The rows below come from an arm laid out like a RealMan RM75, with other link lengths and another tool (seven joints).
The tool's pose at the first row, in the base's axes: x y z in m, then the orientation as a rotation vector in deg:
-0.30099, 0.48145, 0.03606, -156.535, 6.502, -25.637
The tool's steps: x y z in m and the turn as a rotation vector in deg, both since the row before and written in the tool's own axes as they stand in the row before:
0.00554, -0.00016, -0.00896, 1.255, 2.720, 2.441
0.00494, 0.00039, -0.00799, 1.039, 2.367, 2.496
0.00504, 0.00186, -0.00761, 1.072, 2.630, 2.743
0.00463, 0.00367, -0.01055, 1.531, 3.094, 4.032
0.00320, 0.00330, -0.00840, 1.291, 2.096, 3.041
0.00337, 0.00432, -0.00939, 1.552, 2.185, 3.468
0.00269, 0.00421, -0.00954, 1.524, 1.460, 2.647
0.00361, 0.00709, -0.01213, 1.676, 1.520, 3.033
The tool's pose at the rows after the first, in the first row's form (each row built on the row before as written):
-0.29863, 0.47776, 0.04564, -154.290, 10.187, -28.574
-0.29700, 0.47360, 0.05391, -152.200, 13.853, -30.963
-0.29567, 0.46791, 0.06117, -149.842, 17.851, -33.566
-0.29676, 0.45939, 0.06968, -146.384, 23.387, -36.265
-0.29880, 0.45224, 0.07571, -143.566, 27.333, -37.926
-0.30193, 0.44370, 0.08166, -140.204, 31.622, -39.491
-0.30626, 0.43546, 0.08707, -137.295, 34.578, -40.414
-0.31258, 0.42354, 0.09241, -133.995, 37.853, -41.222

